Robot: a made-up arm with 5 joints. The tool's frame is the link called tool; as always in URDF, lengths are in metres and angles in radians.
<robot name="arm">
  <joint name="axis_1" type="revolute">
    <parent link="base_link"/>
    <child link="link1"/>
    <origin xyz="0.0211 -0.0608 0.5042"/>
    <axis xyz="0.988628 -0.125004 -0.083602"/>
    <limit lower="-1.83" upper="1.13" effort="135" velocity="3"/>
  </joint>
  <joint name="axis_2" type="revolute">
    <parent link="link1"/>
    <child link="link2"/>
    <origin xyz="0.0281 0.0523 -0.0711"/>
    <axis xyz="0 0 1"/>
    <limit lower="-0.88" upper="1.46" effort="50" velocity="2.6"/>
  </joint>
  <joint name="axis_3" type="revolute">
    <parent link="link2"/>
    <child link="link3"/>
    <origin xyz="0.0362 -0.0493 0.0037"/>
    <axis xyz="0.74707 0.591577 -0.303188"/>
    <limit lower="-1.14" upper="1.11" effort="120" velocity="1.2"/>
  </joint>
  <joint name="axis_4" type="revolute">
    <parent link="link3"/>
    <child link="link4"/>
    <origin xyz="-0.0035 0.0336 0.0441"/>
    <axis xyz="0 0 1"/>
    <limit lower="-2.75" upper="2.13" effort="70" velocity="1.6"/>
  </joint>
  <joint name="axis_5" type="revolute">
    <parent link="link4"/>
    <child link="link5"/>
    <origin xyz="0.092 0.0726 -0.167"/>
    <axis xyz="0 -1 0"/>
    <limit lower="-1.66" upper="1.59" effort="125" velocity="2.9"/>
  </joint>
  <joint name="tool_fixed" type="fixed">
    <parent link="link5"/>
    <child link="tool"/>
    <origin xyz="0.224 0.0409 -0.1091" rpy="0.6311 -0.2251 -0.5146"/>
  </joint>
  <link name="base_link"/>
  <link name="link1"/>
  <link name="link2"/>
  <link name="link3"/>
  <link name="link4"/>
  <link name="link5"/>
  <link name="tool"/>
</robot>
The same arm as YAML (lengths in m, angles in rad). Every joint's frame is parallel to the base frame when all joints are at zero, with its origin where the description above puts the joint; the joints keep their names.
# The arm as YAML. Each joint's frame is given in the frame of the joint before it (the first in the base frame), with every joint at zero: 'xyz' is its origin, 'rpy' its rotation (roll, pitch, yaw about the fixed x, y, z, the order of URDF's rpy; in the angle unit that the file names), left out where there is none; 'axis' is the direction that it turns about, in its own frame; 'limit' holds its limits. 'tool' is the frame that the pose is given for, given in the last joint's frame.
units:
  length: m
  angle: rad
joints:
  - name: axis_1
    type: revolute
    origin:
      xyz: [0.0211, -0.0608, 0.5042]
    axis: [0.988628, -0.125004, -0.083602]
    limit:
      lower: -1.83
      upper: 1.13
  - name: axis_2
    type: revolute
    origin:
      xyz: [0.0281, 0.0523, -0.0711]
    axis: "+z"
    limit:
      lower: -0.88
      upper: 1.46
  - name: axis_3
    type: revolute
    origin:
      xyz: [0.0362, -0.0493, 0.0037]
    axis: [0.74707, 0.591577, -0.303188]
    limit:
      lower: -1.14
      upper: 1.11
  - name: axis_4
    type: revolute
    origin:
      xyz: [-0.0035, 0.0336, 0.0441]
    axis: "+z"
    limit:
      lower: -2.75
      upper: 2.13
  - name: axis_5
    type: revolute
    origin:
      xyz: [0.092, 0.0726, -0.167]
    axis: "-y"
    limit:
      lower: -1.66
      upper: 1.59
tool:
  origin:
    xyz: [0.224, 0.0409, -0.1091]
    rpy: [0.6311, -0.2251, -0.5146]

